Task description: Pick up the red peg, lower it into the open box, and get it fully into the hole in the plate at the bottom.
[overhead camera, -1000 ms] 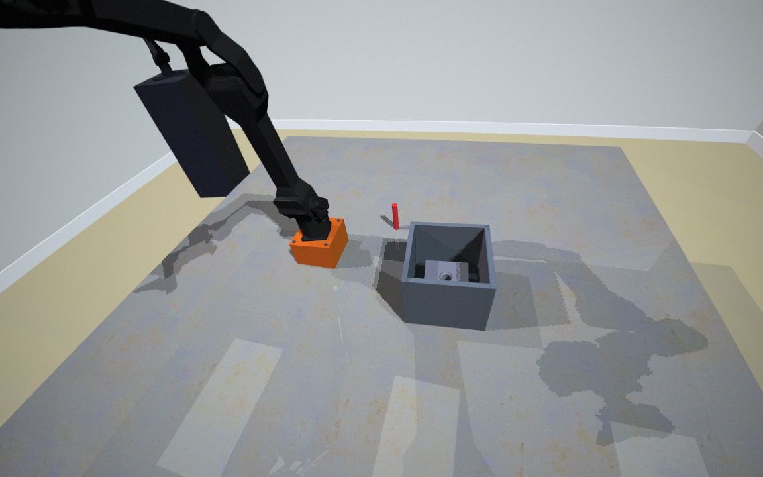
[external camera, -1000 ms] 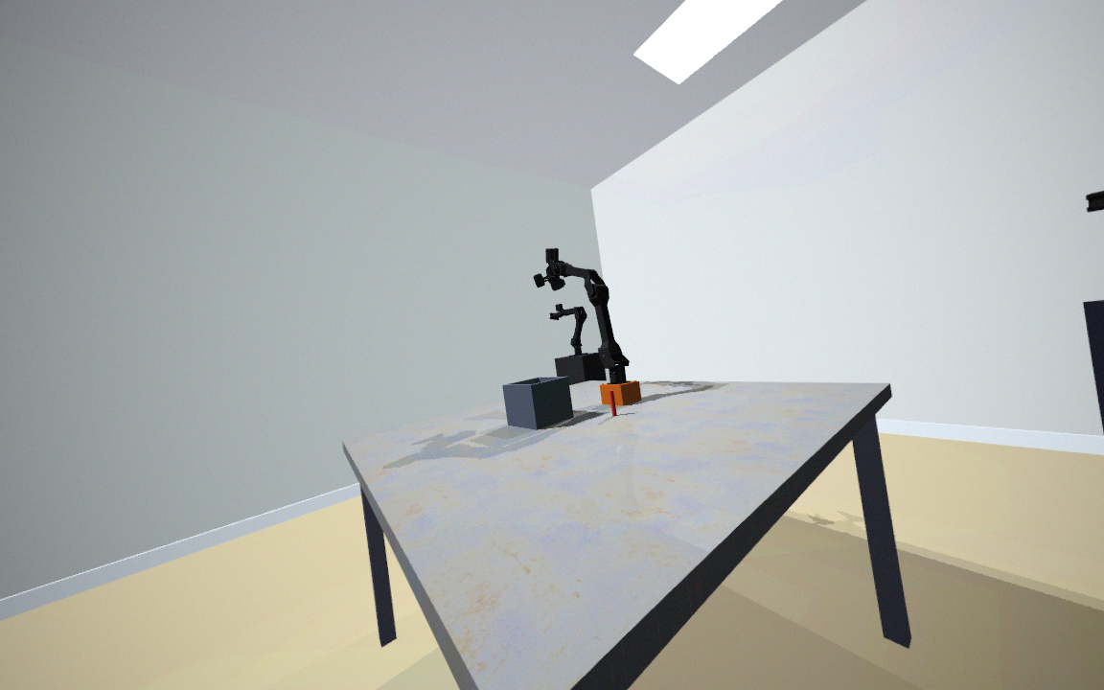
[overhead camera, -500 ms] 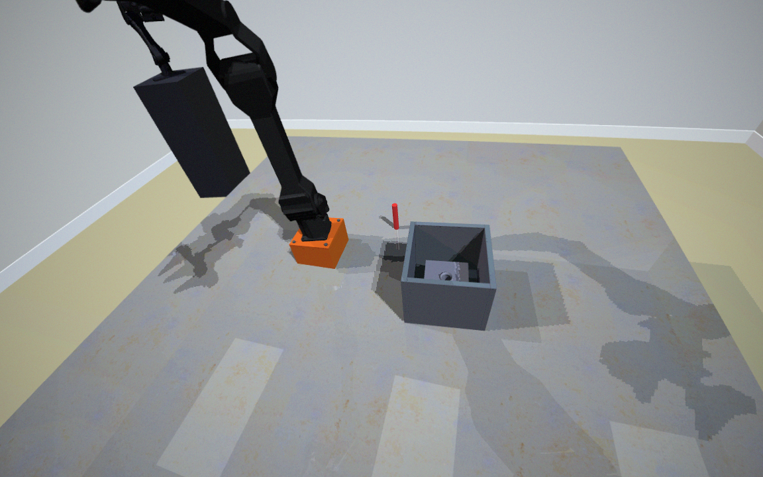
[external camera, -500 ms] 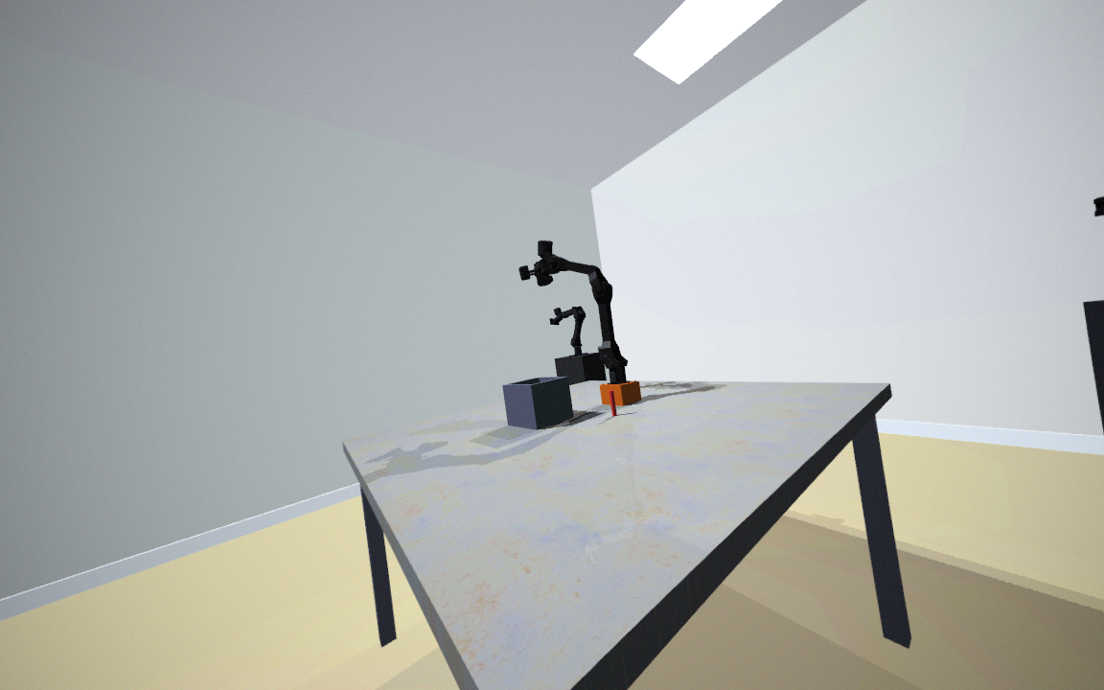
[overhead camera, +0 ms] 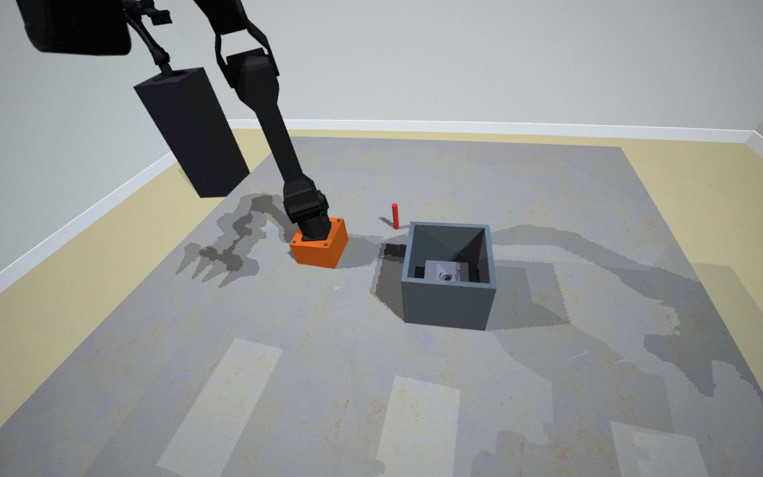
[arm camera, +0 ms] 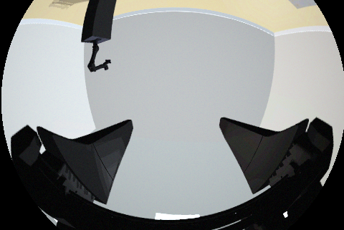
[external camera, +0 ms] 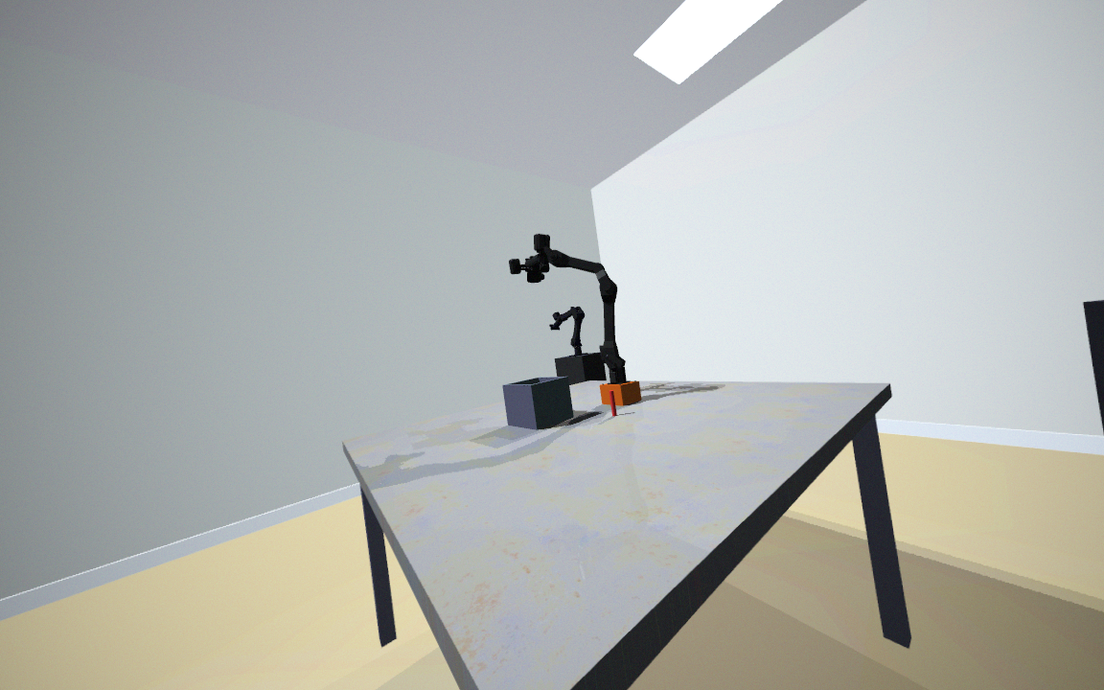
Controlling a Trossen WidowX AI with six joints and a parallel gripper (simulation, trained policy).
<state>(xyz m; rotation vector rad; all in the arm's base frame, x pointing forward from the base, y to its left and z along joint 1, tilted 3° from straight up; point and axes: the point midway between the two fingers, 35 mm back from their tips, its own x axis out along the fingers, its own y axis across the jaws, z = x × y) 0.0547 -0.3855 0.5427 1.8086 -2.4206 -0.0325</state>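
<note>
The red peg lies 170 mm ahead of my gripper tip, 510 mm to the left of it and 570 mm below it. From my gripper tip the other things lie so: light grey plate: 290 mm ahead, 290 mm to the left, 570 mm below.
</note>
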